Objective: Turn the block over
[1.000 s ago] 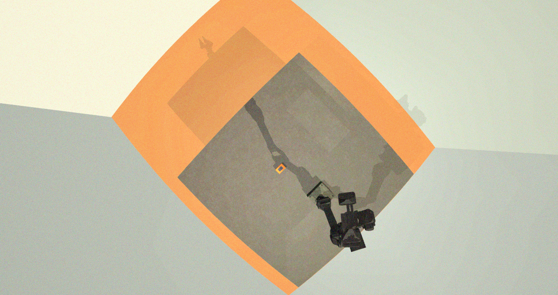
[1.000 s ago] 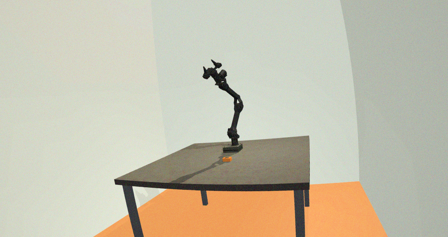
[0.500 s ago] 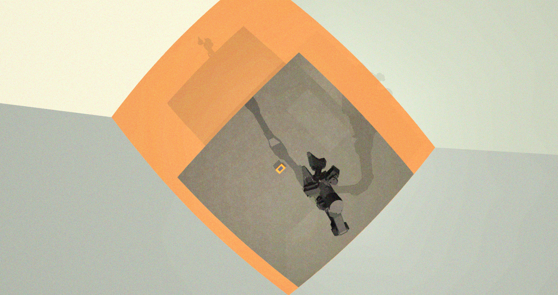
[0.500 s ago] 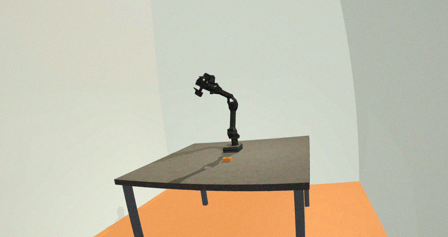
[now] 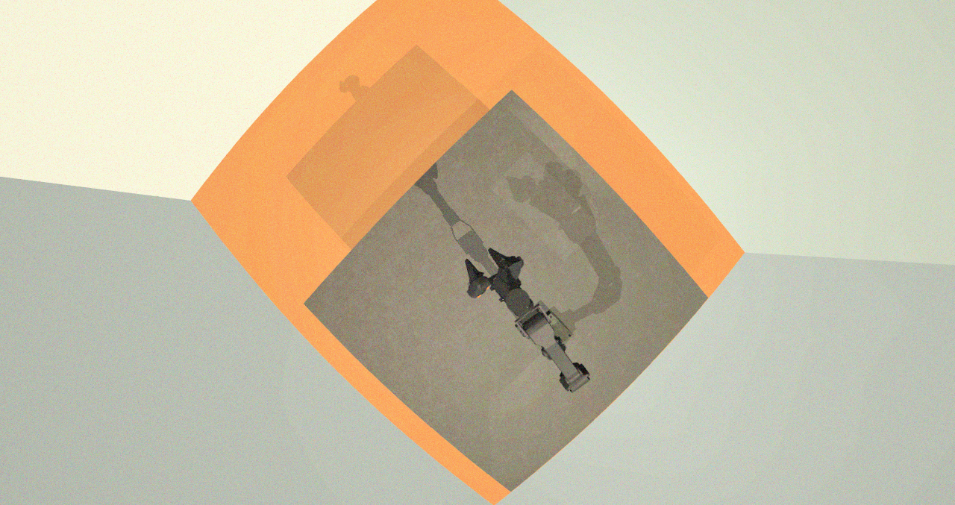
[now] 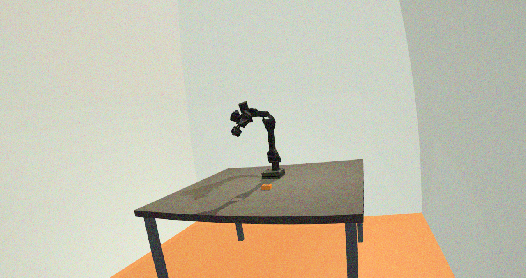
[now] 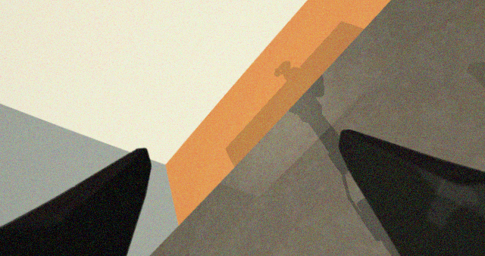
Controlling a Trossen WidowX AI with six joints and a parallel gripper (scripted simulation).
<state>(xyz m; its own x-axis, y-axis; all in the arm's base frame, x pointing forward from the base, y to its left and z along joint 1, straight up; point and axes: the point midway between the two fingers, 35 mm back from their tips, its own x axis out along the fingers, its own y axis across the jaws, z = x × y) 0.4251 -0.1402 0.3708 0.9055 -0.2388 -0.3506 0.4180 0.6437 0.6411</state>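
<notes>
My gripper tip is 390 mm above the block, 130 mm to the right of it and 100 mm past it.
</notes>
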